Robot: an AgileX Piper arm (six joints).
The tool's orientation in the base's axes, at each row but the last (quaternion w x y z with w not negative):
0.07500 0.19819 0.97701 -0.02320
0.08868 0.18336 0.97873 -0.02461
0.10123 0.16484 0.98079 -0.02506
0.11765 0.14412 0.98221 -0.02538
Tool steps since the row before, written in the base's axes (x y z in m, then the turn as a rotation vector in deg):
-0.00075 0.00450 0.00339 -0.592 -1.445 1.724
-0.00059 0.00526 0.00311 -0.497 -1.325 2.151
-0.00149 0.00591 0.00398 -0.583 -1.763 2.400
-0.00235 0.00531 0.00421 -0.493 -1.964 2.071
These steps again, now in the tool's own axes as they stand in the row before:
0.00188 0.00380 -0.00379 -0.284 -1.588 -1.676
0.00184 0.00464 -0.00358 -0.407 -1.449 -2.089
0.00244 0.00503 -0.00466 -0.518 -1.894 -2.313
0.00266 0.00434 -0.00506 -0.579 -2.055 -1.957

